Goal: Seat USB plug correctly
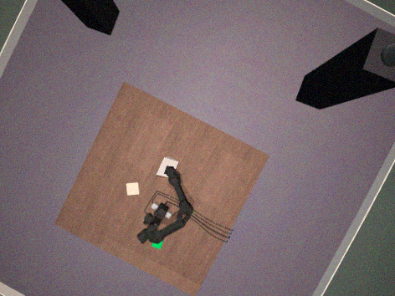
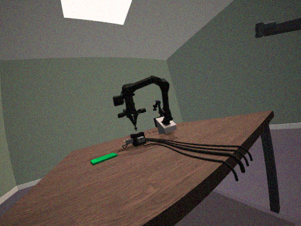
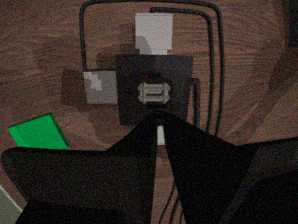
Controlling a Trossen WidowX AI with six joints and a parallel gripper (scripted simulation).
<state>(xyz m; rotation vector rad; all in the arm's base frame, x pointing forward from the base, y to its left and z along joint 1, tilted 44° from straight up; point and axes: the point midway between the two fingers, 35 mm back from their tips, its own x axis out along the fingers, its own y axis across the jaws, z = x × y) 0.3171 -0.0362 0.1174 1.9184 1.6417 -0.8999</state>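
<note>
Now: the USB plug 20 mm below my gripper tip. Round my gripper tip: green flat block 250 mm ahead, 120 mm below, 50 mm to the left; then USB socket 60 mm below; then pale square block 280 mm to the right, 130 mm below, 70 mm behind.
</note>
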